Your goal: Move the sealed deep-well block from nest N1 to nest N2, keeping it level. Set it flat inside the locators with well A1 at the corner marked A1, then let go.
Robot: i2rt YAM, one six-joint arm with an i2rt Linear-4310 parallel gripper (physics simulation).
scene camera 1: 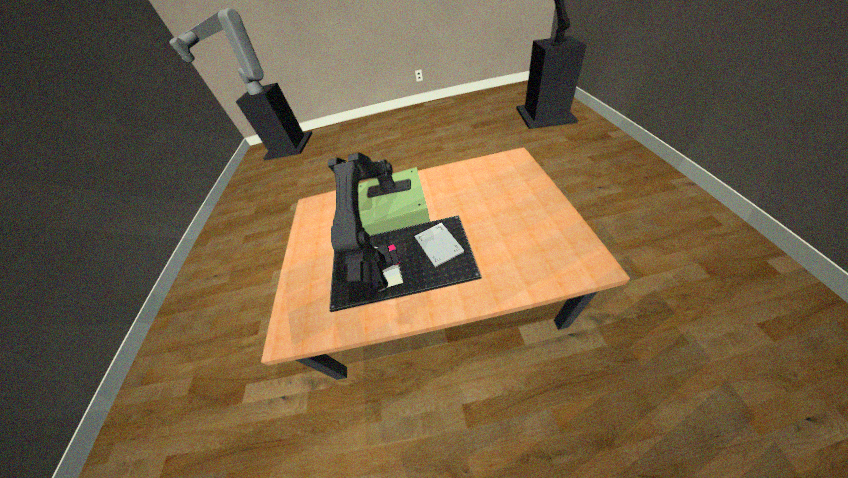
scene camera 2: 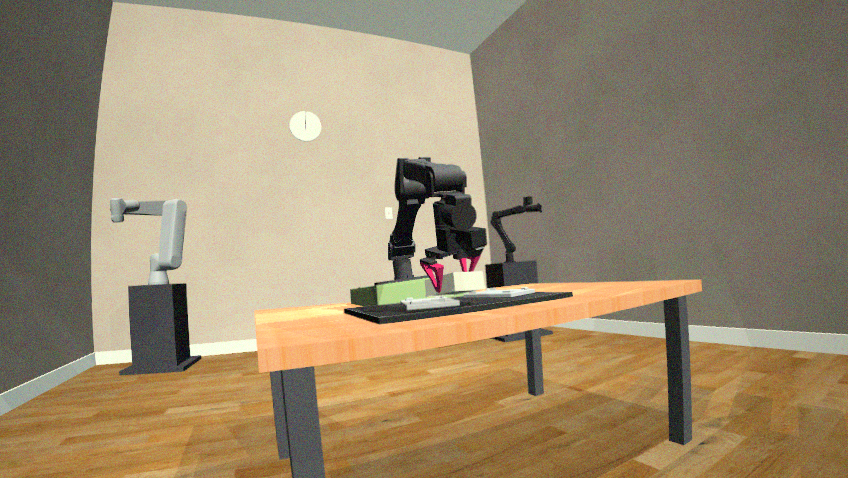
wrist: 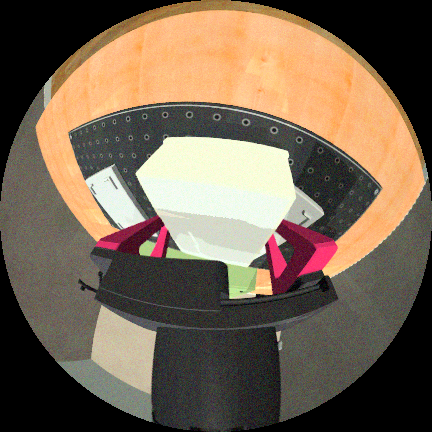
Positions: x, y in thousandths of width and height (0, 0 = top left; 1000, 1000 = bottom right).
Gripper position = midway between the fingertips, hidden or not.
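Note:
Cream block (scene camera 2: 536, 593) held by the gripper (scene camera 2: 535, 599); nothing else touches it. The wrist view also shows the cream block (wrist: 515, 462), and with it the gripper (wrist: 501, 499).

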